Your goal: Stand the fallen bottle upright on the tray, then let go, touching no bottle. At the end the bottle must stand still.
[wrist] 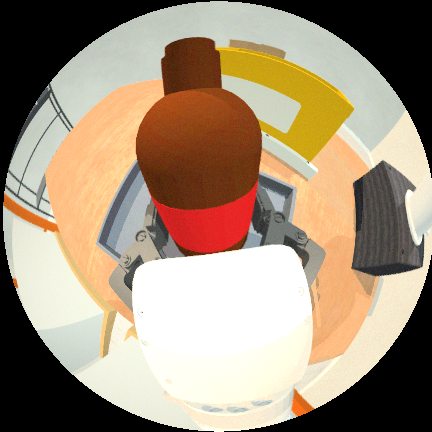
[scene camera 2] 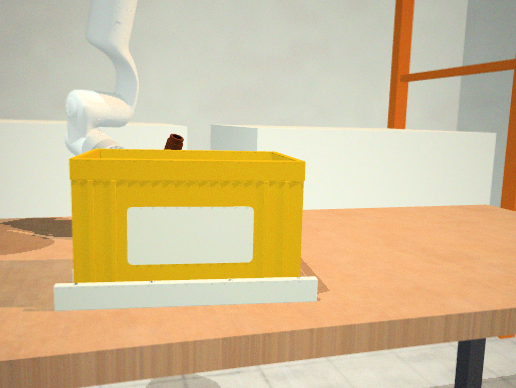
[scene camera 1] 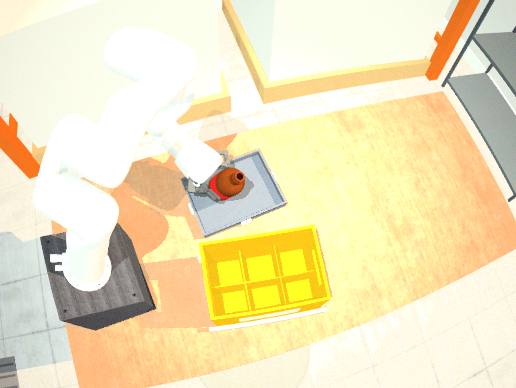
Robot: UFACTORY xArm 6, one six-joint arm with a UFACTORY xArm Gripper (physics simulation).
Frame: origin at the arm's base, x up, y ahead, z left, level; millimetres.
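Seen in the pictures: arm's base, origin of the base link: [scene camera 1: 86,267].
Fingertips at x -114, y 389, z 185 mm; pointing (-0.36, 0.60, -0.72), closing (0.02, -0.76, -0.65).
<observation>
Offsets run from my fingertips to a thing's middle. "spot": to the spot under its first point.
The brown bottle with a red label @(dx +49, dy +4, dz -3 mm) [scene camera 1: 230,182] [wrist: 200,150] is held over the left back part of the grey tray [scene camera 1: 225,215] [wrist: 117,220]. In scene camera 2 the bottle's neck @(spot: dx +109, dy +21, dz -37 mm) [scene camera 2: 174,142] shows above the yellow crate and leans a little to the right, so the bottle is near upright but slightly tilted. My gripper [scene camera 1: 221,183] [wrist: 204,192] is shut on the bottle, one finger on each side of the label. The crate hides the tray, the fingers and the bottle's body in scene camera 2. Whether the base touches the tray is hidden.
A yellow crate with compartments @(dx +16, dy +33, dz -267 mm) [scene camera 1: 257,245] [scene camera 2: 187,170] [wrist: 320,110] stands beside the tray, towards scene camera 2. A white strip @(spot: dx -56, dy +21, dz -371 mm) [scene camera 2: 185,294] runs along its foot. The dark arm base block [scene camera 1: 120,295] [wrist: 385,225] is at the table's left. A grey shelf [scene camera 1: 485,105] stands past the right end.
</observation>
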